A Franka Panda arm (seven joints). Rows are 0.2 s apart.
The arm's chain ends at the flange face. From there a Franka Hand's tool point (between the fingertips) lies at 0.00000 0.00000 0.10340 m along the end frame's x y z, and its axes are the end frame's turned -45 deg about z.
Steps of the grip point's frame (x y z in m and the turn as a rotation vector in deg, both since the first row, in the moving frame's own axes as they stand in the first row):
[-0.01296 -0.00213 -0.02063 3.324 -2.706 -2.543]
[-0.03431 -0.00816 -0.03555 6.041 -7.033 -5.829]
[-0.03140 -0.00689 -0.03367 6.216 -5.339 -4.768]
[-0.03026 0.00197 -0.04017 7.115 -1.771 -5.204]
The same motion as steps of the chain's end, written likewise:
[-0.00297 0.00827 -0.02034 0.437 -4.264 -2.543]
[-0.01351 0.01639 -0.03420 -0.701 -9.245 -5.829]
[-0.01235 0.01783 -0.03261 0.620 -8.171 -4.768]
[-0.00840 0.02907 -0.03933 3.779 -6.283 -5.204]

